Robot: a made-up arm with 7 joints. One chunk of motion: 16 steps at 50 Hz.
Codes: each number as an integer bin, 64 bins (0 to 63) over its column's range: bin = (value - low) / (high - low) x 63, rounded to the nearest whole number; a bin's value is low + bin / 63 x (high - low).
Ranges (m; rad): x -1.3..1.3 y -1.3..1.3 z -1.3..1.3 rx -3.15..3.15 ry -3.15..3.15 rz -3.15..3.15
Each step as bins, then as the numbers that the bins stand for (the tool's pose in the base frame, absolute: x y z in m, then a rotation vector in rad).
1 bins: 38 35 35 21 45 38
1 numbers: 0.2683 0.1444 0.1444 -1.0500 1.3500 0.6500
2 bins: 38 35 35 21 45 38
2 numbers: 0.2683 0.1444 0.1444 -1.0500 1.3500 0.6500
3 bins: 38 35 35 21 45 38
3 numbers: 0.2683 0.1444 0.1444 -1.0500 1.3500 0.6500
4 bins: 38 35 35 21 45 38
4 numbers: 0.2683 0.1444 0.1444 -1.0500 1.3500 0.6500
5 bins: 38 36 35 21 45 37
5 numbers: 0.2683 0.1857 0.1444 -1.0500 1.3500 0.5500
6 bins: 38 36 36 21 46 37
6 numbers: 0.2683 0.1857 0.1857 -1.0500 1.4500 0.5500
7 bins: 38 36 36 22 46 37
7 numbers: 0.2683 0.1857 0.1857 -0.9500 1.4500 0.5500
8 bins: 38 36 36 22 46 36
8 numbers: 0.2683 0.1857 0.1857 -0.9500 1.4500 0.4500
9 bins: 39 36 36 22 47 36
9 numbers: 0.3095 0.1857 0.1857 -0.9500 1.5500 0.4500
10 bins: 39 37 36 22 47 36
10 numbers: 0.3095 0.2270 0.1857 -0.9500 1.5500 0.4500
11 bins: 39 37 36 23 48 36
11 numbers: 0.3095 0.2270 0.1857 -0.8500 1.6500 0.4500
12 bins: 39 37 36 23 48 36
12 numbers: 0.3095 0.2270 0.1857 -0.8500 1.6500 0.4500
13 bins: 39 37 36 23 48 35
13 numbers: 0.3095 0.2270 0.1857 -0.8500 1.6500 0.3500
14 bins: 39 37 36 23 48 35
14 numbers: 0.3095 0.2270 0.1857 -0.8500 1.6500 0.3500
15 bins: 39 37 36 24 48 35
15 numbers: 0.3095 0.2270 0.1857 -0.7500 1.6500 0.3500
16 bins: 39 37 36 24 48 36
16 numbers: 0.3095 0.2270 0.1857 -0.7500 1.6500 0.4500
